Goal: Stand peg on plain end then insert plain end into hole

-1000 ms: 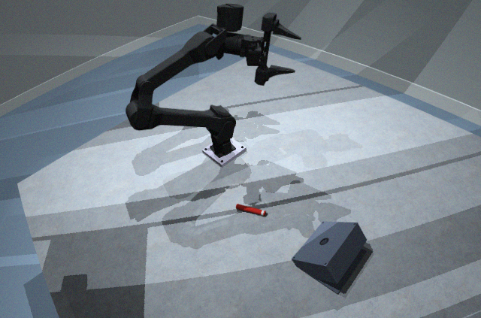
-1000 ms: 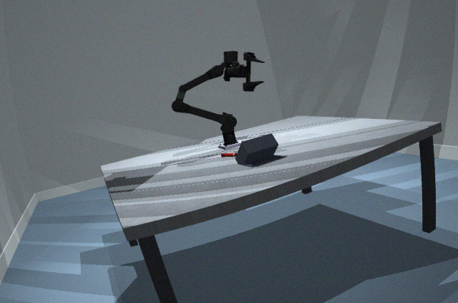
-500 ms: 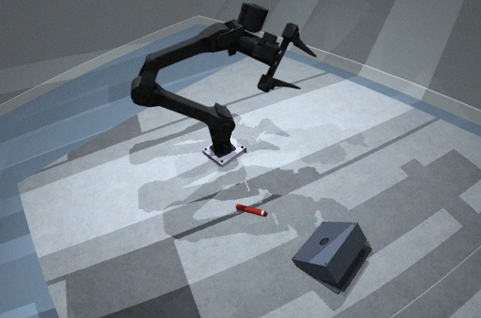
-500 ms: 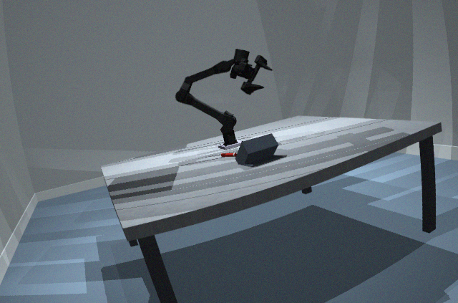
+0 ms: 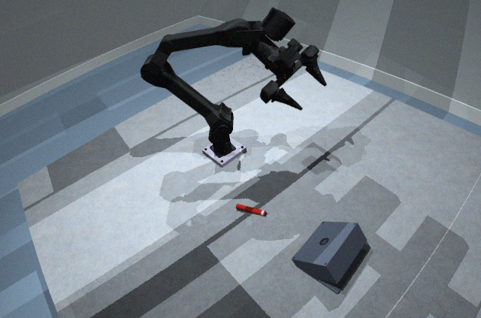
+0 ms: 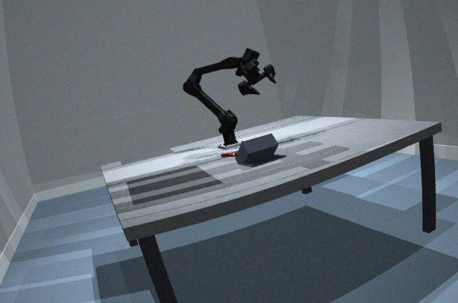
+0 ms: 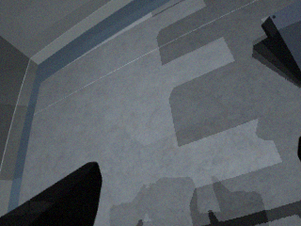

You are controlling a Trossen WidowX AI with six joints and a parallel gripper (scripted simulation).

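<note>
Right now my gripper tip is 240 mm above the red peg, 220 mm to the left of it and 40 mm short of it. The rest, counted from my gripper tip: sloped panel: 250 mm ahead, 210 mm below, 160 mm to the right.
</note>
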